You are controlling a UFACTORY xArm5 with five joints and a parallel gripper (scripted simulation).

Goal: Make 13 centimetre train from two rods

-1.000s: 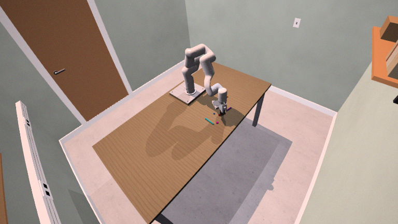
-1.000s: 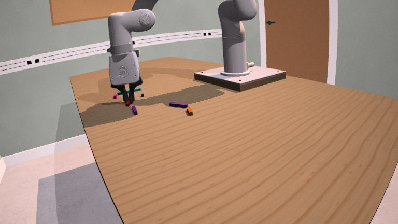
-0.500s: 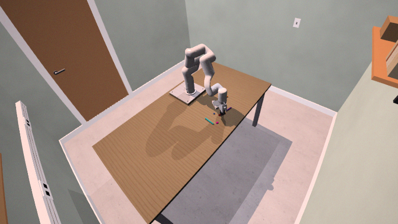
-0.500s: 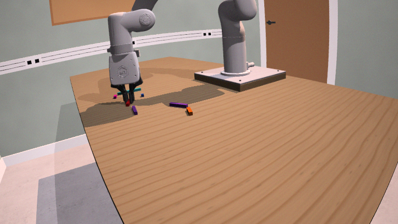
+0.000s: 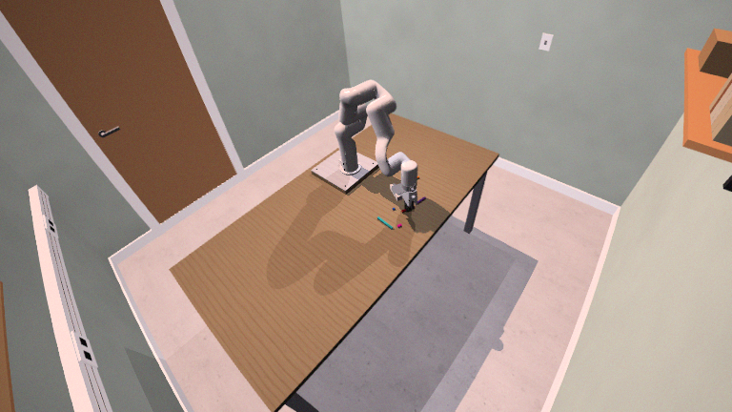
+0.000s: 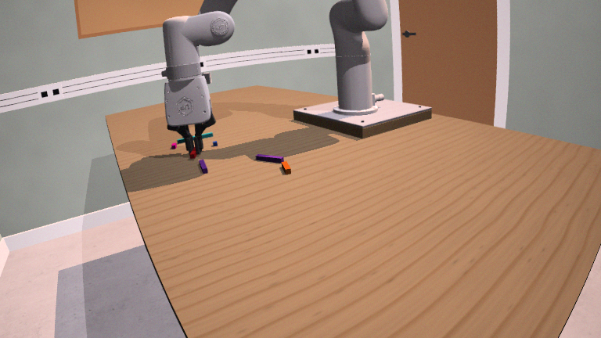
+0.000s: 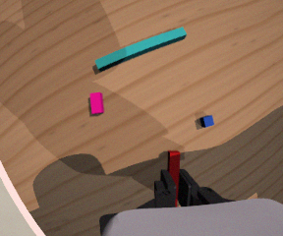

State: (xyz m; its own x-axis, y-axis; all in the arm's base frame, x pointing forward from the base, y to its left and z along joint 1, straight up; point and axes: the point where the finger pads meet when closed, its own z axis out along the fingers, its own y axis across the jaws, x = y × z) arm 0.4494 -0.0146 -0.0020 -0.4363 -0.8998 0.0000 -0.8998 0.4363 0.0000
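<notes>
The blue rod lies 6 cm behind my hand, 4 cm to the right of it and 2 cm below it. From my hand the other things lie so: turquoise rod 14 cm to the right, 3 cm behind, 2 cm below; magenta rod 11 cm to the right, 3 cm ahead, 2 cm below; red rod 2 cm below.
</notes>
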